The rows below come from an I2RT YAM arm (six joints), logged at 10 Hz.
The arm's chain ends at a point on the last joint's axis. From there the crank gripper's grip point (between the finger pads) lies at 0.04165 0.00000 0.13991 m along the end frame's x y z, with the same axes.
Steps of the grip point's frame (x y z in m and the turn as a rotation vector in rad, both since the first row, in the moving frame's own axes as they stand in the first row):
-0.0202, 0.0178, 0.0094, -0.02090, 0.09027, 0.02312
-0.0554, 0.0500, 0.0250, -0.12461, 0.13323, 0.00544
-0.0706, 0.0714, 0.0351, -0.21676, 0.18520, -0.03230
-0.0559, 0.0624, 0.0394, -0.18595, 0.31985, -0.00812
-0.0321, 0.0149, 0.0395, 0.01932, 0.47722, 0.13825
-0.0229, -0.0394, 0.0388, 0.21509, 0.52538, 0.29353
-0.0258, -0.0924, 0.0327, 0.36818, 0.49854, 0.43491
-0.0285, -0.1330, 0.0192, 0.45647, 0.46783, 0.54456
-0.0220, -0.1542, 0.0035, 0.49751, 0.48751, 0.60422
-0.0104, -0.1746, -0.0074, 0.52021, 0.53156, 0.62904
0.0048, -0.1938, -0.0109, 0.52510, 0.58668, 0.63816
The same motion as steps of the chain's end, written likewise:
-0.0326, 0.0138, 0.0138, -0.02090, 0.09027, 0.02312
-0.0735, 0.0327, 0.0329, -0.12461, 0.13323, 0.00544
-0.0959, 0.0441, 0.0482, -0.21676, 0.18520, -0.03230
-0.0976, 0.0387, 0.0619, -0.18595, 0.31985, -0.00812
-0.0913, 0.0073, 0.0741, 0.01932, 0.47722, 0.13825
-0.0885, -0.0354, 0.0797, 0.21509, 0.52538, 0.29353
-0.0911, -0.0802, 0.0740, 0.36818, 0.49854, 0.43491
-0.0926, -0.1176, 0.0597, 0.45647, 0.46783, 0.54456
-0.0888, -0.1397, 0.0468, 0.49751, 0.48751, 0.60422
-0.0817, -0.1620, 0.0408, 0.52021, 0.53156, 0.62904
-0.0711, -0.1844, 0.0429, 0.52510, 0.58668, 0.63816

